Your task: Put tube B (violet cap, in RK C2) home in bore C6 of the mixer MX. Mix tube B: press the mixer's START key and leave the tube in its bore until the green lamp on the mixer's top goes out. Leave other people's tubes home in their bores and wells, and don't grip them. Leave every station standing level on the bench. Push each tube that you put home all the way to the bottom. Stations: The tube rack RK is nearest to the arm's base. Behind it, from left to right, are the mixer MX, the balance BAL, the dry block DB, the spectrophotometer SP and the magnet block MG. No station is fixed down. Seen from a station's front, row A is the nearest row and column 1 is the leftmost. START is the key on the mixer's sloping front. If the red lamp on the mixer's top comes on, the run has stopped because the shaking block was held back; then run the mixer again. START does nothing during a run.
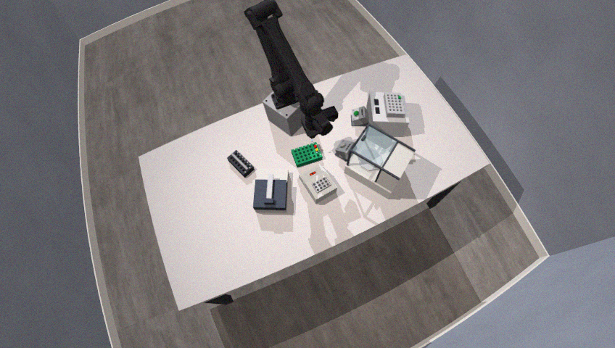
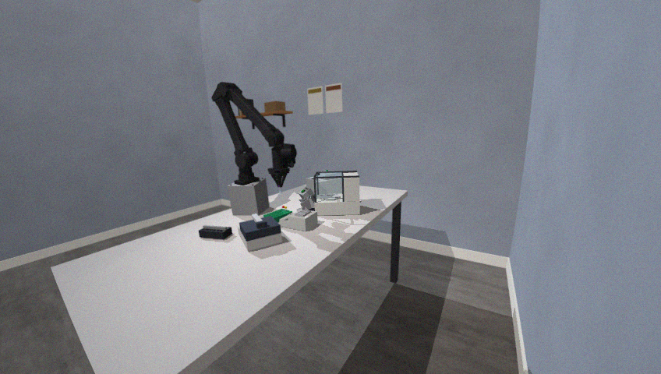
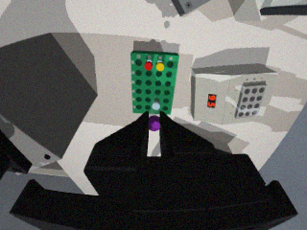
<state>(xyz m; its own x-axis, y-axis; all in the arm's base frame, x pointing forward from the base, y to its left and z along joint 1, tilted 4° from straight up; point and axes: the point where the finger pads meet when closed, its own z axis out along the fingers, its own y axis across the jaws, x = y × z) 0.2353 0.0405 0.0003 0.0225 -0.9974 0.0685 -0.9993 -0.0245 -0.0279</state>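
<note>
The grey bore block lies 4 cm behind my hand, 44 cm to the left of it and 2 cm below it. Also, from my hand: violet-capped tube B 2 cm below; then red-capped tube 1 cm behind, 2 cm to the left, 15 cm below; then yellow-capped tube 1 cm ahead, 2 cm to the left, 15 cm below.
</note>
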